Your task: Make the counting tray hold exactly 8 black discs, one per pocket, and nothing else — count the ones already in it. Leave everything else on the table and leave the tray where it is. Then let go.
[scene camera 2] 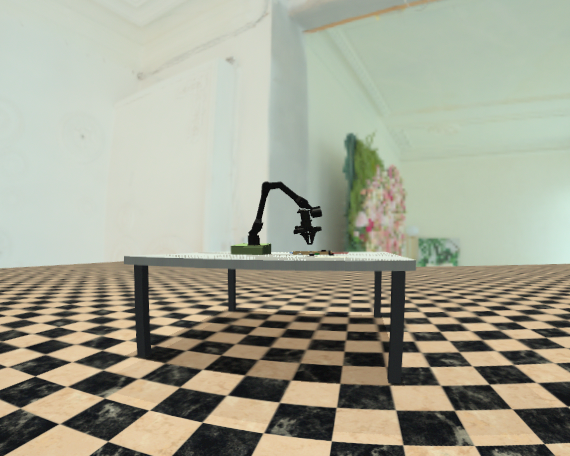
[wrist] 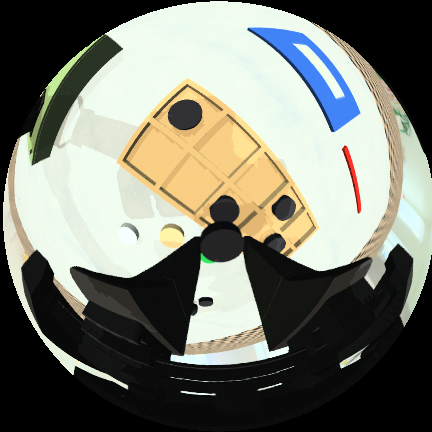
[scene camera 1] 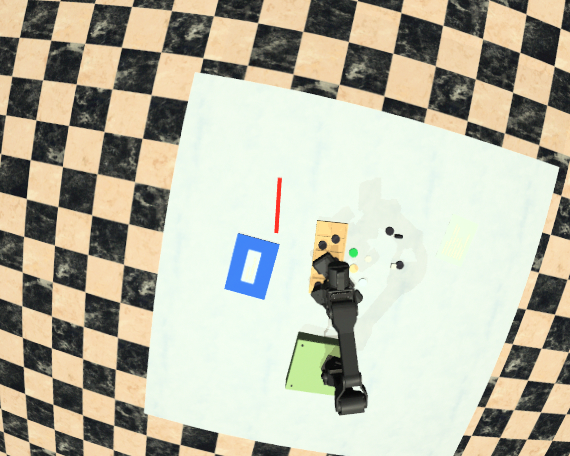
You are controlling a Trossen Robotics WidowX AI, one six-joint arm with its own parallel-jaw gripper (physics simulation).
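Note:
The tan counting tray (scene camera 1: 325, 229) (wrist: 153, 156) lies on the table. In the wrist view, black discs sit in several pockets: one in the far corner pocket (wrist: 185, 114), one near the middle (wrist: 224, 209), and two toward the other end (wrist: 284, 207) (wrist: 274, 242). Several pockets between them are empty. My gripper (scene camera 2: 310, 242) (wrist: 221, 241) is shut on a black disc (wrist: 222, 246), held above the table by the tray's long edge; the arm hides part of the tray in scene camera 1. Loose black discs (scene camera 1: 389, 231) (scene camera 1: 399, 265) lie right of the tray, with another on edge (scene camera 1: 398, 236).
Beside the tray lie a green disc (scene camera 1: 353, 252) (wrist: 207, 258), a tan disc (scene camera 1: 354, 268) (wrist: 172, 236), a white disc (scene camera 1: 362, 282) (wrist: 128, 234) and a cream disc (scene camera 1: 368, 259). Left are a blue frame (scene camera 1: 233, 262) (wrist: 346, 116) and a red bar (scene camera 1: 278, 205) (wrist: 353, 179). A green base block (scene camera 1: 307, 367) is nearer.

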